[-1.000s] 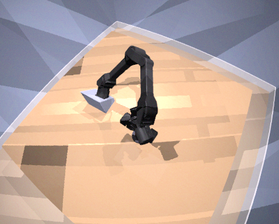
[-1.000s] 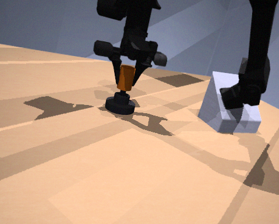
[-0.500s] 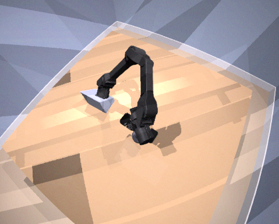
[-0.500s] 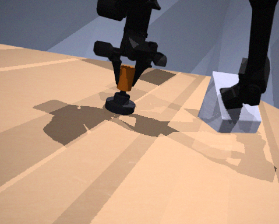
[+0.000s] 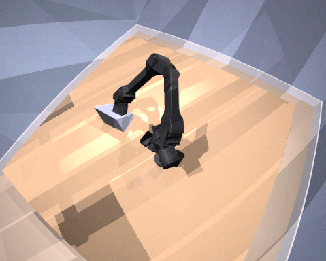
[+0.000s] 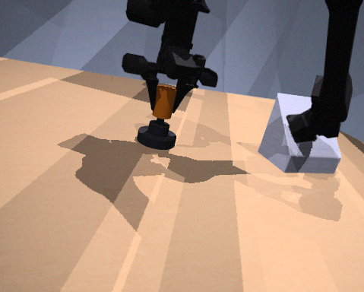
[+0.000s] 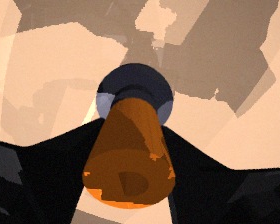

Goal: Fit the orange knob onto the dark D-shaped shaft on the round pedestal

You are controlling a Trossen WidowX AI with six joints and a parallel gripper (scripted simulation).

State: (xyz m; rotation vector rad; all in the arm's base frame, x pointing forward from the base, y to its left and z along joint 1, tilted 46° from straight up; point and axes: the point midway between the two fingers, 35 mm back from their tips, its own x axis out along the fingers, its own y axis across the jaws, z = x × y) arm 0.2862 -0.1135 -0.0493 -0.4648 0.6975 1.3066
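Right now the orange knob is 20 mm above my gripper tip. The rest, counted from my gripper tip: dark pedestal (40 mm below).
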